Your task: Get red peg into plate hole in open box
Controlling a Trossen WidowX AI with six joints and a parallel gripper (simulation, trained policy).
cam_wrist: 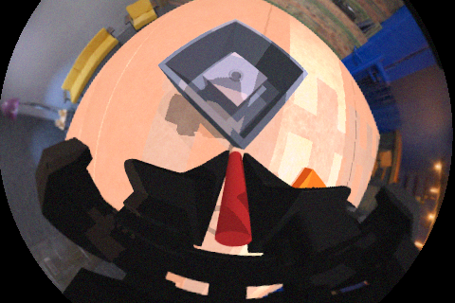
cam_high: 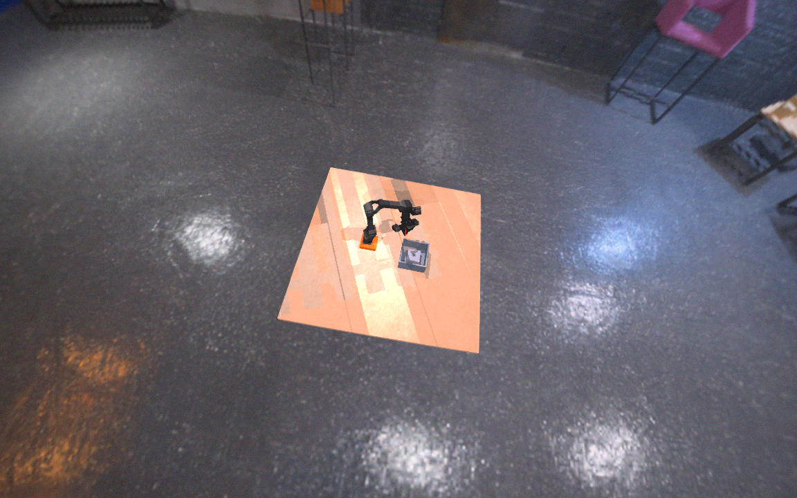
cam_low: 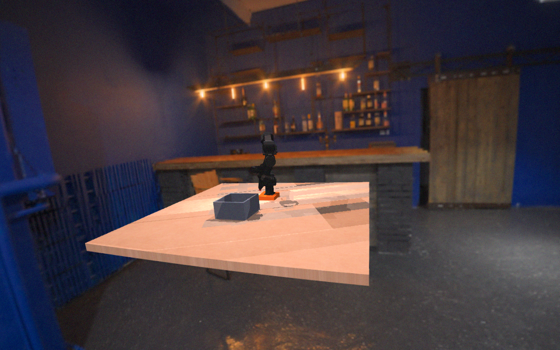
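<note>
My gripper tip is 80 mm short of the pale plate, 110 mm to the left of it and 80 mm above it. From my gripper tip the other things lie so: red peg: 10 mm behind, 10 mm to the left, 30 mm above; then grey-blue box: 80 mm ahead, 110 mm to the right, 100 mm below.
</note>
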